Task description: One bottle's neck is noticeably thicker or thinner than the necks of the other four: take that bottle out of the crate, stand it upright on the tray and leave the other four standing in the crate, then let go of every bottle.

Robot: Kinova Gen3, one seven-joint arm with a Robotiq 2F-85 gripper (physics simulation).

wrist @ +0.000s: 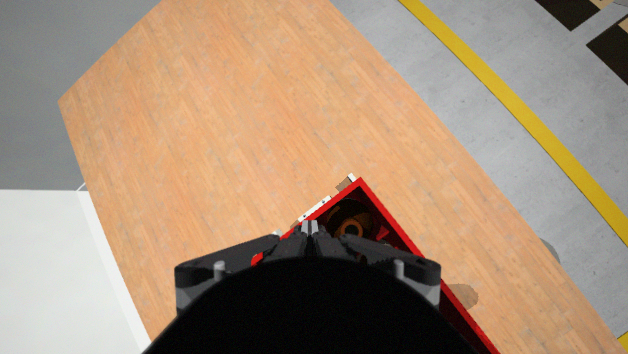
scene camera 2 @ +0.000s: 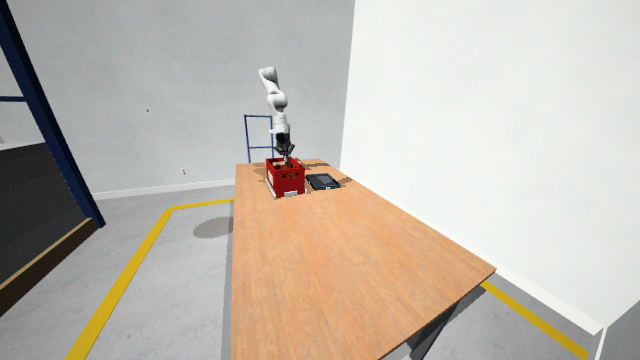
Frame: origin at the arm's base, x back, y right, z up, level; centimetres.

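Where they show: gripper, between the fingertips: (wrist: 309, 230) (scene camera 2: 286, 162).
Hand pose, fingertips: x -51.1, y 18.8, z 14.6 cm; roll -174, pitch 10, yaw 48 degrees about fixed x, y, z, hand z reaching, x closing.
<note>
After its pixels a point has its place.
The red crate (scene camera 2: 295, 188) {z -2.6, x -52.6, y 14.0 cm} (wrist: 389, 218) {z 10.5, x -46.0, y 25.5 cm} stands upright on the table with brown bottles inside. One brown bottle (wrist: 350, 229) {z 9.3, x -47.7, y 21.3 cm} stands in the crate's corner compartment, seen from above in the wrist view, just right of the fingertips. The other bottles are mostly hidden by the gripper and the crate walls, so their neck widths cannot be compared. My gripper (scene camera 2: 286, 160) {z 14.6, x -51.1, y 18.8 cm} (wrist: 309, 230) {z 14.6, x -51.1, y 18.8 cm} is shut with its fingertips together and nothing between them, above the crate. The dark tray (scene camera 2: 315, 186) {z -7.1, x -46.8, y -4.1 cm} lies beside the crate, to its right in the scene view; no bottle shows standing on it.
The wooden table (scene camera 2: 320, 260) {z -7.0, x -103.6, y 27.3 cm} (wrist: 240, 115) {z -7.0, x -82.5, y 18.2 cm} extends from the crate towards the scene camera. White strips (scene camera 2: 270, 189) {z -5.2, x -41.9, y 26.7 cm} (wrist: 315, 208) {z -4.0, x -52.9, y 17.5 cm} lie along the crate's foot. A blue frame (scene camera 2: 246, 140) stands behind the table, and a white wall (scene camera 2: 475, 125) runs along its right side.
</note>
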